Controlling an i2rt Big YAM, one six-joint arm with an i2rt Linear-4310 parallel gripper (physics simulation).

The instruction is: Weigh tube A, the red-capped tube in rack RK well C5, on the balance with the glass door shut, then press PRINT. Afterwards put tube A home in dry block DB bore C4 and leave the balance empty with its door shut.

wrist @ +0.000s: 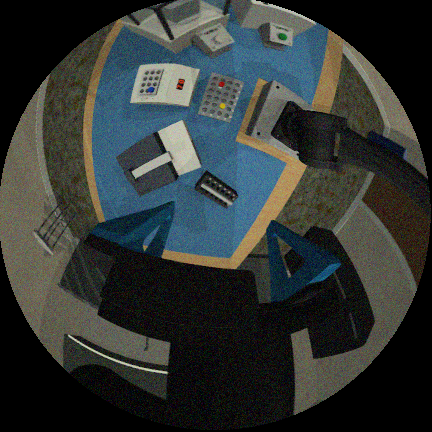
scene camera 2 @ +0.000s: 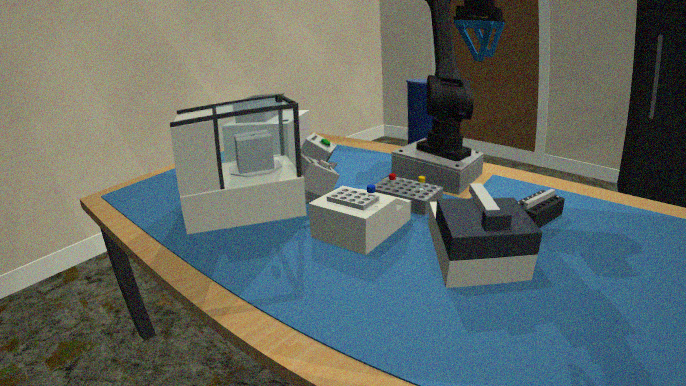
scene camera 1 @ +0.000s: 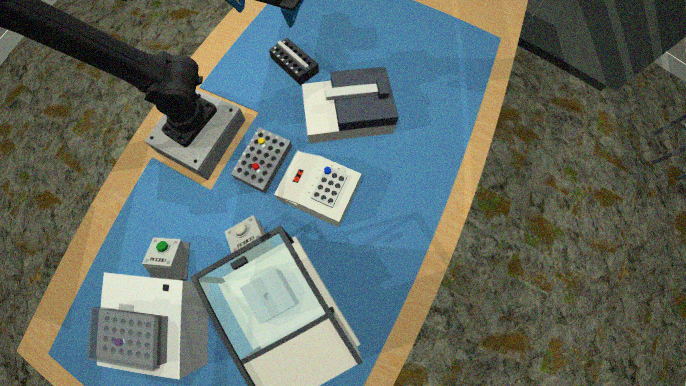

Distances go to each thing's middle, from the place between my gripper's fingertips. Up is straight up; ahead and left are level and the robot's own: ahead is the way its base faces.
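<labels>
My hand is 25 cm above the white and dark grey device (scene camera 1: 356, 103), and it is 6 cm to the right of the device and 13 cm short of it. There is a green-button box (scene camera 1: 166, 258) too, and it sits well below my hand, far to the right of it and a shade behind it.
</labels>
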